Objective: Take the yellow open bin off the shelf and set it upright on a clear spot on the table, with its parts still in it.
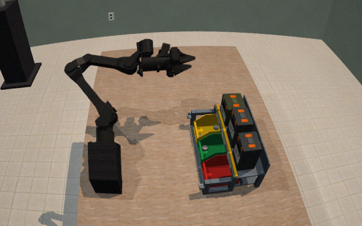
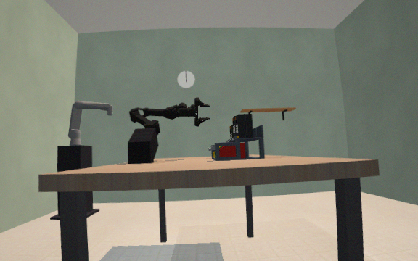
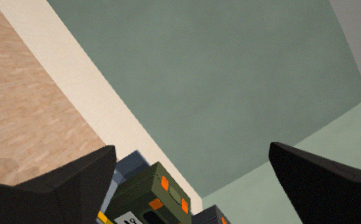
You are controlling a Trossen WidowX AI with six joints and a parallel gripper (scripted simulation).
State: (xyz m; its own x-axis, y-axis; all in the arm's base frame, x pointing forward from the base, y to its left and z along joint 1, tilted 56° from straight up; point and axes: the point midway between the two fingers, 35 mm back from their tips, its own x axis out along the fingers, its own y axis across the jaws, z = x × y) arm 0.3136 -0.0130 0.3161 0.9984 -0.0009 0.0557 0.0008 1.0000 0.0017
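The yellow bin is 260 mm below my hand, 120 mm to the right of it and 110 mm ahead of it. From my hand the other things lie so: red bin 340 mm to the right, 260 mm below, 120 mm ahead; yellow rail 230 mm to the right, 200 mm below, 150 mm ahead; green bin 260 mm below, 230 mm to the right, 110 mm ahead.
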